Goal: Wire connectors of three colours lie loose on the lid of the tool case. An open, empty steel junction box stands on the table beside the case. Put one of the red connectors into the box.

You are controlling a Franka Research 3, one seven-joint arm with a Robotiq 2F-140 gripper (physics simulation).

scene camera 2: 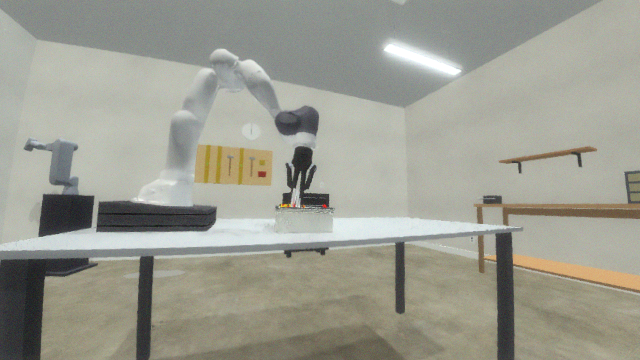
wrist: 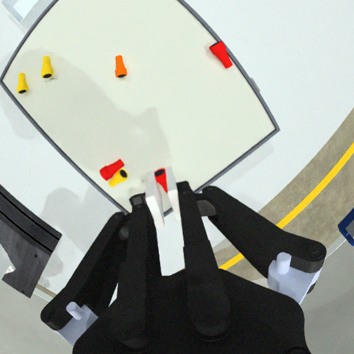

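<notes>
My gripper points down at the tool case and is shut on a red connector, which sits between the two pale finger pads near the lid's corner. On the pale lid, a second red connector lies touching or close to a yellow connector. A third red connector lies at the lid's far right edge. An orange connector and two yellow connectors lie farther off. Part of a light grey box, seemingly the junction box, shows at the top left.
The case stands on the white table. The arm's dark base plinth is to the left. A dark object shows behind the case. A blue object is at the right edge of the wrist view.
</notes>
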